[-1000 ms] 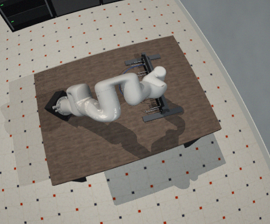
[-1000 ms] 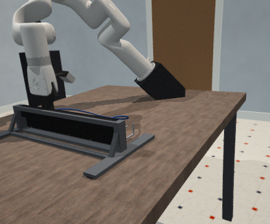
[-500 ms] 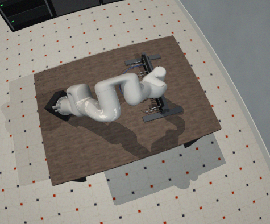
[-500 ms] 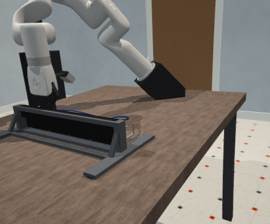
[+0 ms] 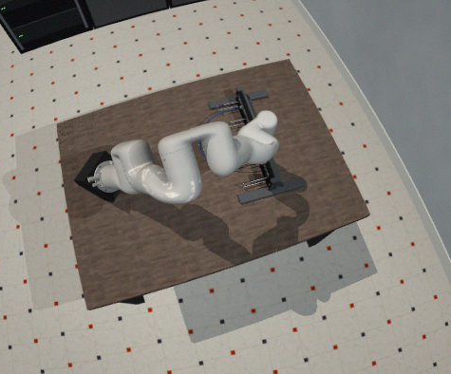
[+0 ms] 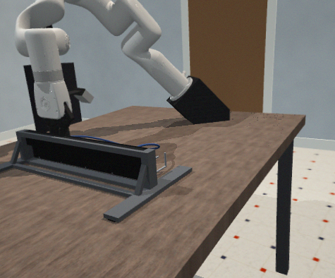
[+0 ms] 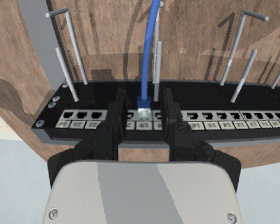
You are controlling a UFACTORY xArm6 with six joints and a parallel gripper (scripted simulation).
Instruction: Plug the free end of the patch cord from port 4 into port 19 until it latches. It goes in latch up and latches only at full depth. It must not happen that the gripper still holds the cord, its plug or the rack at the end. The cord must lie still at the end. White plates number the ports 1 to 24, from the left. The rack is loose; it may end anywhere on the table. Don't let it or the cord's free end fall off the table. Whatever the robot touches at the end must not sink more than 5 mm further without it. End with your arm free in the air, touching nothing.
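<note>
Right now my hand is 2 cm short of the plug and 2 cm above it.
</note>
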